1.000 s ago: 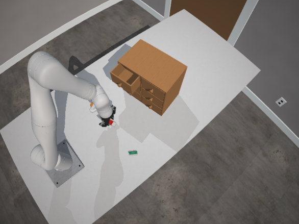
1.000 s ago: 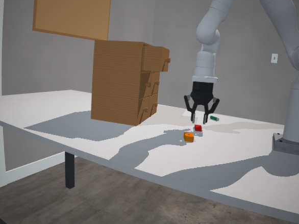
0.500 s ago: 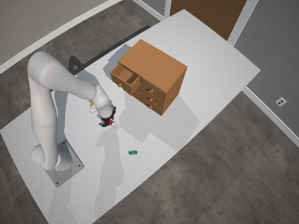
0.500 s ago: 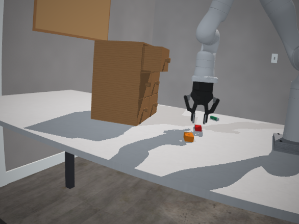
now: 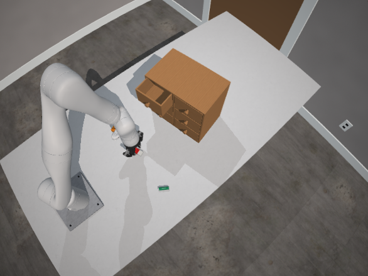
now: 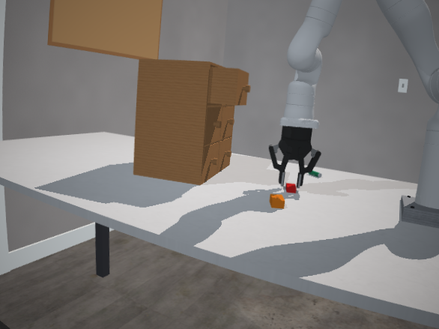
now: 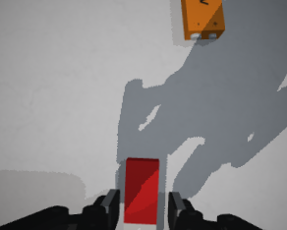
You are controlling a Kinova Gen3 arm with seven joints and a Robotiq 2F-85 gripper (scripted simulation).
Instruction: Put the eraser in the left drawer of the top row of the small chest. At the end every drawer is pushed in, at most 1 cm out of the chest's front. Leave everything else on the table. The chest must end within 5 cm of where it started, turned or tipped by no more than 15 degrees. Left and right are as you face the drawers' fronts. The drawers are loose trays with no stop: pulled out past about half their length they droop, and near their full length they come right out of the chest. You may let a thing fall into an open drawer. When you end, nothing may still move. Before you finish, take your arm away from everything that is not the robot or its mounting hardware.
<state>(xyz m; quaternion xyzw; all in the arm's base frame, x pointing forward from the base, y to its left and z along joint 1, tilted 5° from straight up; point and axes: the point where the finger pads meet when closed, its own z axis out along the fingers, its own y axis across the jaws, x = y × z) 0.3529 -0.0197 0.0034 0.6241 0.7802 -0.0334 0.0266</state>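
My hand is 10 mm to the left of the eraser and 20 mm above it. Also, from my hand: green cylinder: 40 mm behind, 220 mm to the right, 20 mm below; orange block: 10 mm ahead, 140 mm to the left, 20 mm below.
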